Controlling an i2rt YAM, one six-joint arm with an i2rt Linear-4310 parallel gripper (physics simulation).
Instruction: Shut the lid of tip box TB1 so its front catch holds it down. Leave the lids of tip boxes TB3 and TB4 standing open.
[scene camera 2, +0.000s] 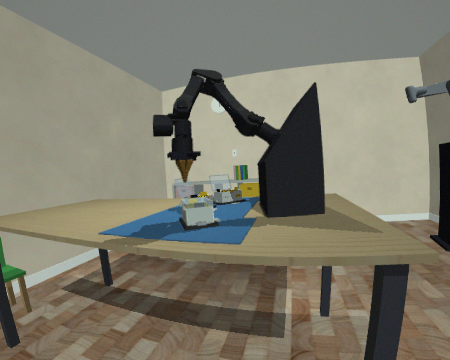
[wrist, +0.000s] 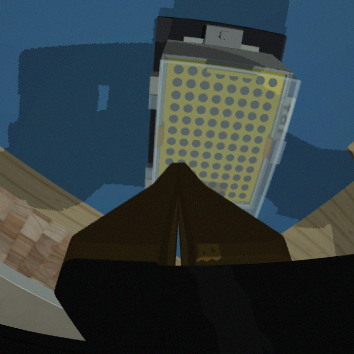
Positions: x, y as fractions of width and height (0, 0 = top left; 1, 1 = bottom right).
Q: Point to my gripper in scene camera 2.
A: At 0.41, 0.51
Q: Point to my gripper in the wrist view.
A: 0.50, 0.49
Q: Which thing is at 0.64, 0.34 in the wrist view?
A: A clear lid.
